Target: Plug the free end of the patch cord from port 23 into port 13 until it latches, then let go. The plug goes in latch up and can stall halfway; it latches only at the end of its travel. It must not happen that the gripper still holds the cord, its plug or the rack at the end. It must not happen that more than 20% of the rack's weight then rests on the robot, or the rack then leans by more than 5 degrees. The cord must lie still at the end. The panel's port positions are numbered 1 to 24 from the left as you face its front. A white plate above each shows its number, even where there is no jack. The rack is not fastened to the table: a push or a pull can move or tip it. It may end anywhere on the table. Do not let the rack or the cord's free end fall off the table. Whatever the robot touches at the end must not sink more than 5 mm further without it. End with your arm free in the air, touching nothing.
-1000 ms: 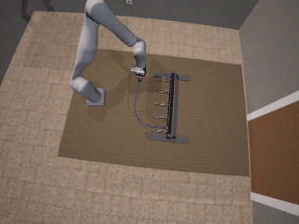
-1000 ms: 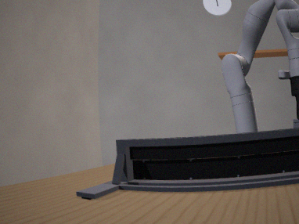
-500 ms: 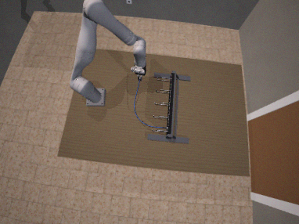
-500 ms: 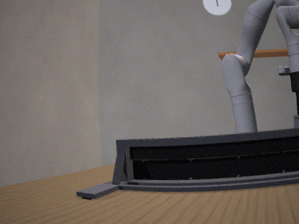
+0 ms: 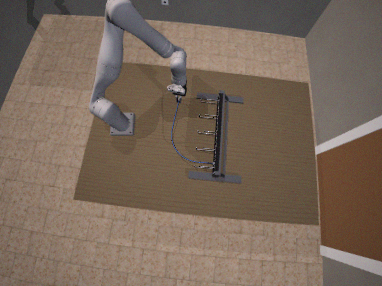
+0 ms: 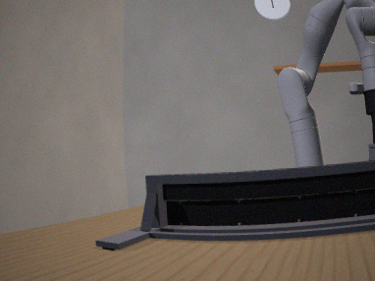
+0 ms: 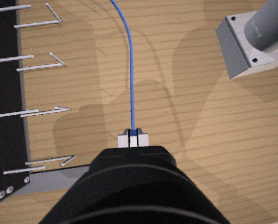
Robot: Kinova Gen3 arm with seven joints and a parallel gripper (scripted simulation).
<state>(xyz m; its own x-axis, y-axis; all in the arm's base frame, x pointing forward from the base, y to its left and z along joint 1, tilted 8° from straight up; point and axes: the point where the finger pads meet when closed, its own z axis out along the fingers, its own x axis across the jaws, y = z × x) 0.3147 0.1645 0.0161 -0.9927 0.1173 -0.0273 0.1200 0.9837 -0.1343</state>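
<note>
My gripper is now 10 mm to the right of the free-end plug and 10 mm above it.
</note>
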